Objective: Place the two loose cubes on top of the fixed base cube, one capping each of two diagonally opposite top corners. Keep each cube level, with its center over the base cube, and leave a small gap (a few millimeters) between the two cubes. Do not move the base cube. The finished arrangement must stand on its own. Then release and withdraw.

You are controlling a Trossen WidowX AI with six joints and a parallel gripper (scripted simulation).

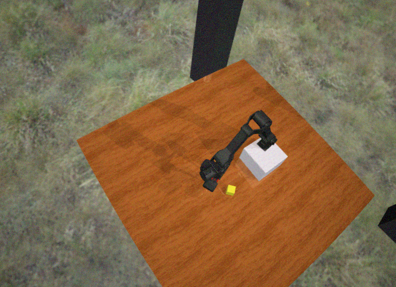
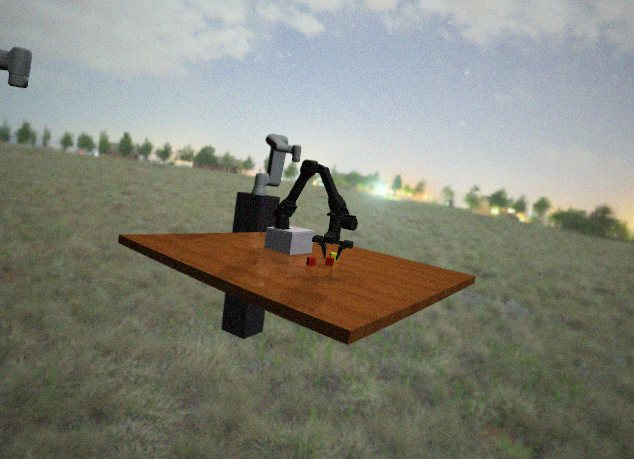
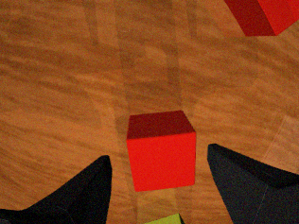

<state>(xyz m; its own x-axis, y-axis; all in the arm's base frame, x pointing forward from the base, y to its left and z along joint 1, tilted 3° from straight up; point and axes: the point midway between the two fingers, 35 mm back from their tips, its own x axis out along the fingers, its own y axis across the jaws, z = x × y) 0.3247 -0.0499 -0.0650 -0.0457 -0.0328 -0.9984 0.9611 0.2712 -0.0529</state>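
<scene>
The yellow cube is 100 mm to the left of my gripper tip and 30 mm behind it. Also, from my gripper tip: red cube 10 mm below.
</scene>
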